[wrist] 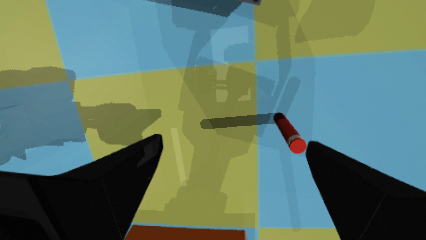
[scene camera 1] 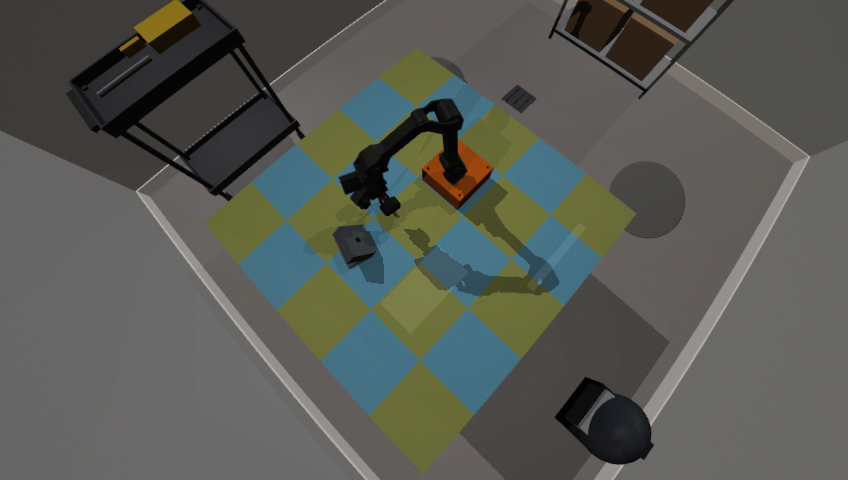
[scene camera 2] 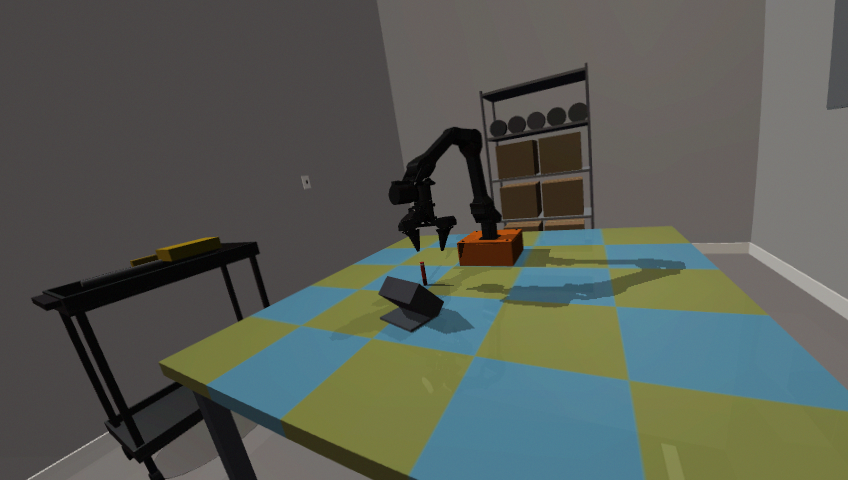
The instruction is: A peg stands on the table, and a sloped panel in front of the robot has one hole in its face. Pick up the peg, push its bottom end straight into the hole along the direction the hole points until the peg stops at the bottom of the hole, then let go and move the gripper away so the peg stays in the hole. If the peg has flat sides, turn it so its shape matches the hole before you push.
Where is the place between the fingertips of my gripper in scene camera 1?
At 380,203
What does my gripper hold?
Nothing.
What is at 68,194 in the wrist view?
My gripper.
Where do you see a dark sloped panel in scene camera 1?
345,236
